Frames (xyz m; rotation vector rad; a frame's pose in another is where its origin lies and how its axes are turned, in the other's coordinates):
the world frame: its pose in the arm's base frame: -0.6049 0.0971 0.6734 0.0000 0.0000 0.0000
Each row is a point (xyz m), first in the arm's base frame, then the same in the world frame.
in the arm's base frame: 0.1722 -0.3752 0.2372
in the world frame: 0.7771 -0.4723 -0.4362
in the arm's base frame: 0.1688 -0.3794 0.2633
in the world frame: 0.7737 -0.4765 -0.4101
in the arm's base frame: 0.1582 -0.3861 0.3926
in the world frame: 0.7631 -0.4832 -0.2808
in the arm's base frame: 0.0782 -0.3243 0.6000
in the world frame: 0.6831 -0.4214 -0.0734
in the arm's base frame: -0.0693 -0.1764 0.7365
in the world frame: 0.5356 -0.2735 0.0631
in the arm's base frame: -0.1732 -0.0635 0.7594
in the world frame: 0.4317 -0.1606 0.0860
